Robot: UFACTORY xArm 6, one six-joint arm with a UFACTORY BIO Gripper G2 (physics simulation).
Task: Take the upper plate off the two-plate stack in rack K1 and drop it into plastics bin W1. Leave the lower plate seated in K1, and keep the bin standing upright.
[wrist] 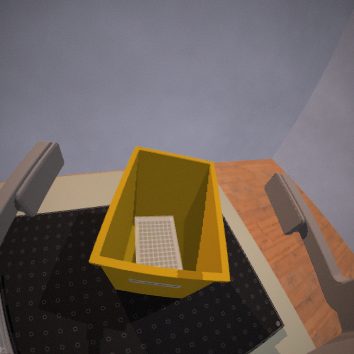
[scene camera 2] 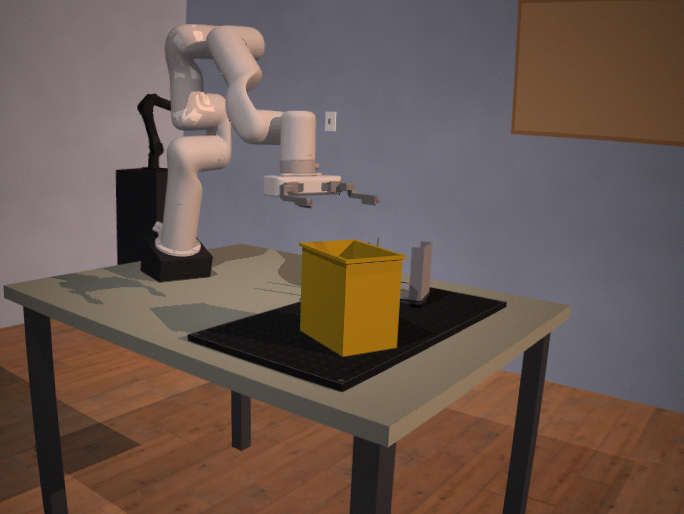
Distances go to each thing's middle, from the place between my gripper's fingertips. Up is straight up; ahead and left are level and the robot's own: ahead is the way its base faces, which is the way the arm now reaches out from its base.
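My hand, as I find it at this moment, is 17 cm above the yellow plastics bin W1 [scene camera 2: 350, 290], 3 cm short of it and 3 cm to the left of it.
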